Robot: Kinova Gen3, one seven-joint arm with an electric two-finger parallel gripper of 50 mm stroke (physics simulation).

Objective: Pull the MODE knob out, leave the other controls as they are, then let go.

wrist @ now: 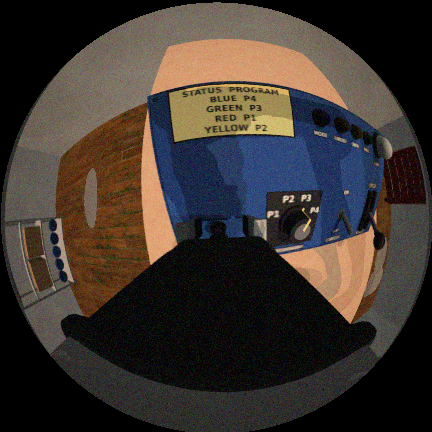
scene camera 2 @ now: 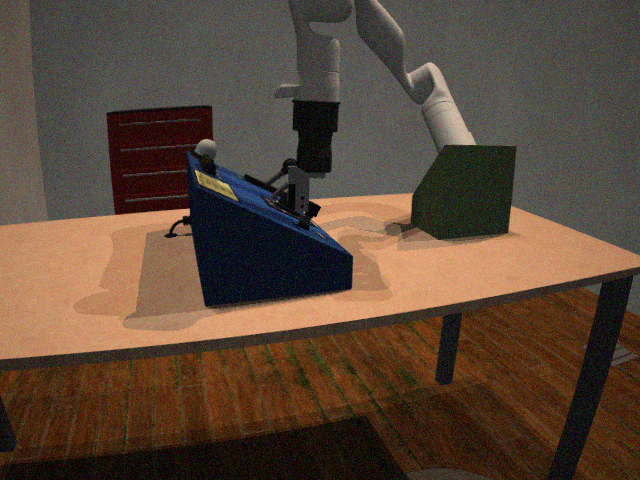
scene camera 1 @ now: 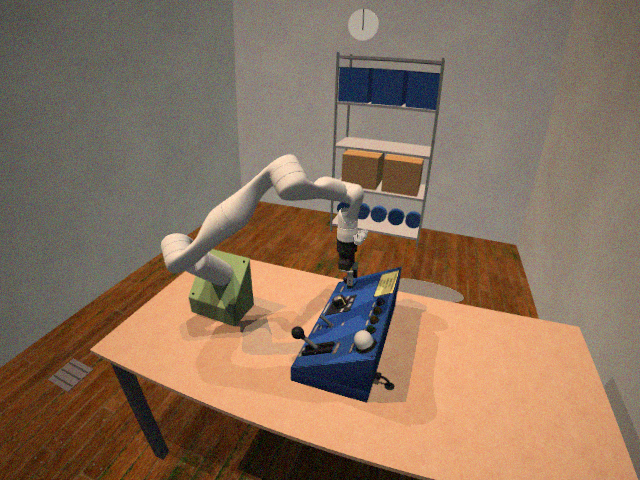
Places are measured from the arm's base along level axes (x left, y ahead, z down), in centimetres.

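Pixels of known places: gripper, between the fingertips: (wrist: pixel 221 224) (scene camera 2: pixel 297 207) (scene camera 1: pixel 352 281); arm's base, origin of its link: (scene camera 2: pixel 463 166) (scene camera 1: pixel 222 273).
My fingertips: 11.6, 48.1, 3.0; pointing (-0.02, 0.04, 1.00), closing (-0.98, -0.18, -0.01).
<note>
For each thing: its top centre in the pictures, then the offset to it from my fingertips, as dx, dy, dz. "spot": a spot on its surface instead.
- black pull knob, centre of its top: (wrist: pixel 217 238) (scene camera 2: pixel 306 201) +0.8, -1.4, -1.1
- dark round lamp, a spot on its surface: (wrist: pixel 321 118) spot: -16.2, +10.5, -5.5
- P1 P4 dial, centre of its top: (wrist: pixel 305 227) (scene camera 2: pixel 290 190) (scene camera 1: pixel 339 296) -11.1, -3.2, -0.5
- small toggle, centre of its top: (wrist: pixel 352 224) (scene camera 2: pixel 281 181) -22.8, -5.9, -0.2
- ball-ended lever, centre of its top: (scene camera 2: pixel 290 158) (wrist: pixel 384 241) (scene camera 1: pixel 297 327) -34.0, -12.6, -3.5
- white dome, a spot on its surface: (scene camera 2: pixel 205 148) (wrist: pixel 381 142) spot: -35.5, +8.1, -7.2
- yellow chart, a spot on its surface: (wrist: pixel 232 114) (scene camera 2: pixel 220 187) (scene camera 1: pixel 384 283) spot: -4.4, +12.2, -3.8
The blue control panel (scene camera 1: pixel 330 374) (scene camera 2: pixel 258 268) (wrist: pixel 200 175) stands on the table. My gripper (scene camera 1: pixel 350 282) (scene camera 2: pixel 300 207) (wrist: pixel 221 224) is open, pointing down at the panel's low front corner. A black pull knob (scene camera 2: pixel 314 208) (wrist: pixel 217 230) shows between the fingers in the wrist view. In scene camera 2 its head sticks out beside the fingertips, with its stem below. Its label is hidden, so I cannot read whether it is MODE. The word MODE shows under a dark round lamp (wrist: pixel 321 118) in the panel's top row.
Beside the gripper are the P1–P4 dial (scene camera 1: pixel 339 301) (wrist: pixel 296 225), a small toggle (wrist: pixel 343 220) and a ball-ended lever (scene camera 1: pixel 298 332) (wrist: pixel 378 240). A white dome (scene camera 1: pixel 363 340) (scene camera 2: pixel 205 148) (wrist: pixel 383 146) stands at the panel's high edge. A yellow chart (scene camera 1: pixel 386 283) (scene camera 2: pixel 216 184) (wrist: pixel 232 114) lies on the panel.
</note>
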